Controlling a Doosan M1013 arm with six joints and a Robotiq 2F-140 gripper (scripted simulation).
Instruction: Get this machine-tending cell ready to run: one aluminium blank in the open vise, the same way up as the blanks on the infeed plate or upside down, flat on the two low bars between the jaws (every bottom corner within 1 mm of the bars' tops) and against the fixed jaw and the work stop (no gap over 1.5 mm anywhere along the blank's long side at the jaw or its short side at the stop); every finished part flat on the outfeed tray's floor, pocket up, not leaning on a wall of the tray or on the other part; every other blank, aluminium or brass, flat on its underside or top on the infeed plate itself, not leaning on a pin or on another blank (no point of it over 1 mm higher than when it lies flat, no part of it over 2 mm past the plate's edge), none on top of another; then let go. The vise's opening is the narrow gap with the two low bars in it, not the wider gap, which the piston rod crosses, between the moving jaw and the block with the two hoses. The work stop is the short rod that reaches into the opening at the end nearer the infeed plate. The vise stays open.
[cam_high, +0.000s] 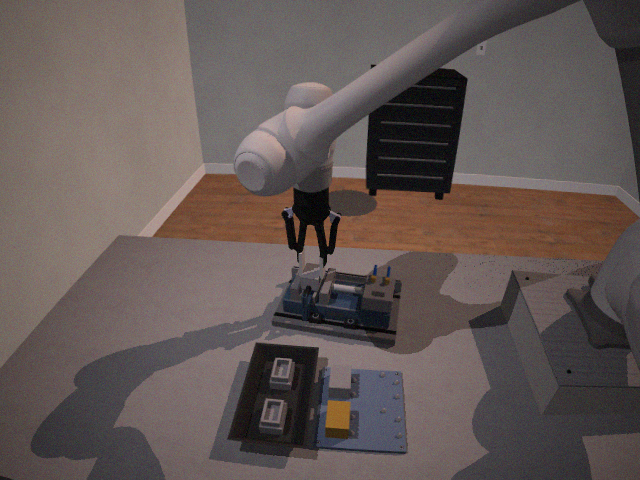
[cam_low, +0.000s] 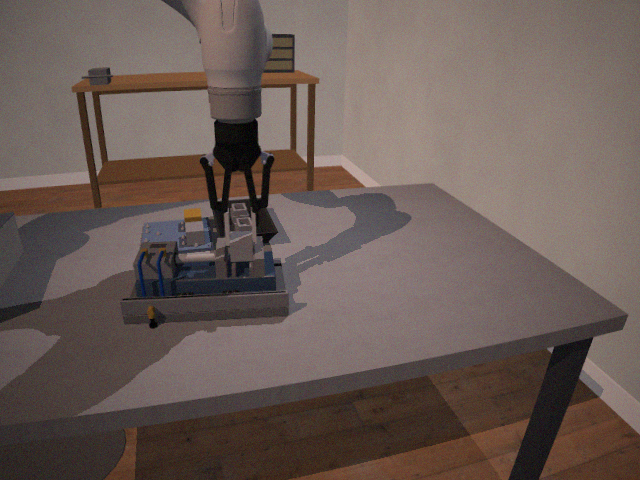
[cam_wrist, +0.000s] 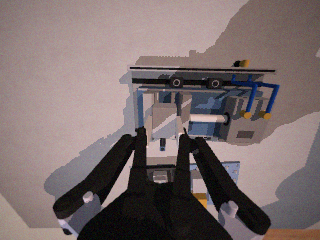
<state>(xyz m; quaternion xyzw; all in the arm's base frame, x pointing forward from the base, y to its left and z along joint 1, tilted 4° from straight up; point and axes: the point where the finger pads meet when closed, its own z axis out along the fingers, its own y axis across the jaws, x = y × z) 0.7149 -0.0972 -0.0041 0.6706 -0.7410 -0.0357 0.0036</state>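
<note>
Now: hand 70 mm past the blue vise, 10 mm to the right of it and 100 mm above it. Also, from my hand: brass blank 100 mm behind, 340 mm to the left, 110 mm below; then aluminium blank 90 mm behind, 250 mm to the left, 110 mm below; then infeed plate 140 mm behind, 290 mm to the left, 140 mm below.
</note>
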